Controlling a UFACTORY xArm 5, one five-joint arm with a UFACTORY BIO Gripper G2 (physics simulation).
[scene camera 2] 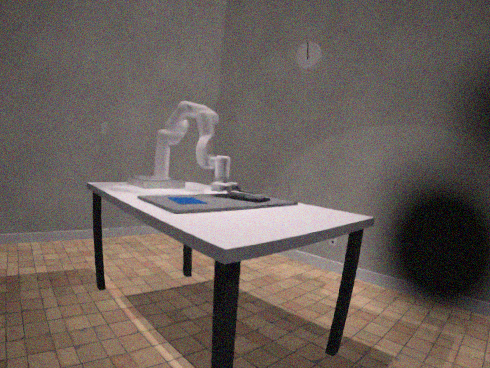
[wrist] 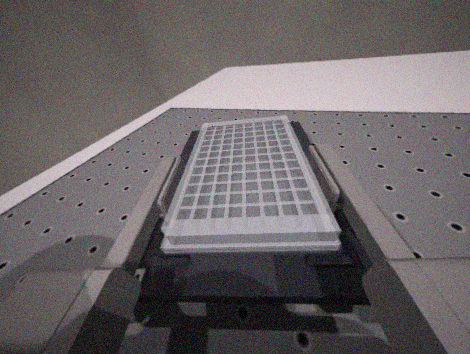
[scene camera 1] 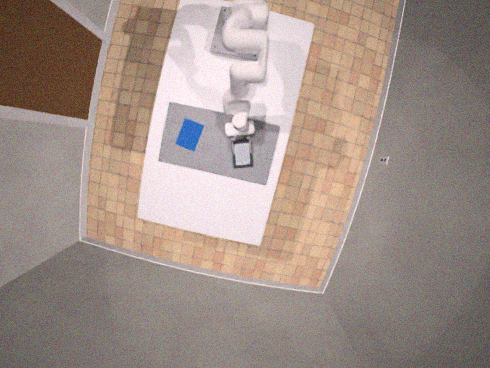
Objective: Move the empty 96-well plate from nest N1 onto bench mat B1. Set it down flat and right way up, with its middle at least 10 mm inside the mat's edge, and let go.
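Frame: origin at the arm's base, x ahead, y left, z up, level; millimetres.
Seen in the pictures: hand, tool point: point(scene camera 2: 245, 194) point(wrist: 244, 181) point(scene camera 1: 242, 150); arm's base, link origin: point(scene camera 2: 161, 178).
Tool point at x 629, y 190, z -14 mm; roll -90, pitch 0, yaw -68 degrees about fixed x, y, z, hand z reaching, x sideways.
Observation:
Pixels of each thing's middle, then the offset from my tool point to it. "pt": a spot on its surface instead. Level surfaces: height alone.
- clear 96-well plate, body centre: point(wrist: 244, 163) point(scene camera 2: 250, 195) point(scene camera 1: 242, 154) 23 mm ahead, 9 mm left, 4 mm down
- dark nest, surface spot: point(scene camera 2: 258, 198) pt 90 mm ahead, 7 mm left, 9 mm down
- blue bench mat, surface height: 22 mm down
- grey perforated board, surface height: 24 mm down
- white table, surface height: 37 mm down
The clear 96-well plate point(scene camera 1: 242, 154) point(wrist: 247, 195) lies flat and right way up in the dark nest point(scene camera 1: 243, 166) point(scene camera 2: 258, 198) point(wrist: 215, 282). My gripper point(scene camera 1: 242, 149) point(wrist: 248, 176) is low at the nest, with one finger pad along each long side of the plate. It is shut on the plate, which sits in the nest. The nest's label does not show. The blue bench mat point(scene camera 1: 189, 135) point(scene camera 2: 187, 200) lies flat on the grey board, to the left of the nest in scene camera 1; it does not show in the wrist view.
The grey perforated board point(scene camera 1: 215, 162) point(scene camera 2: 150, 199) point(wrist: 420, 150) bears the nest and the mat. It lies on the white table point(scene camera 1: 200, 205) point(scene camera 2: 300, 222) point(wrist: 350, 85). The arm's base plate point(scene camera 1: 217, 49) point(scene camera 2: 145, 182) is at the table's far end.

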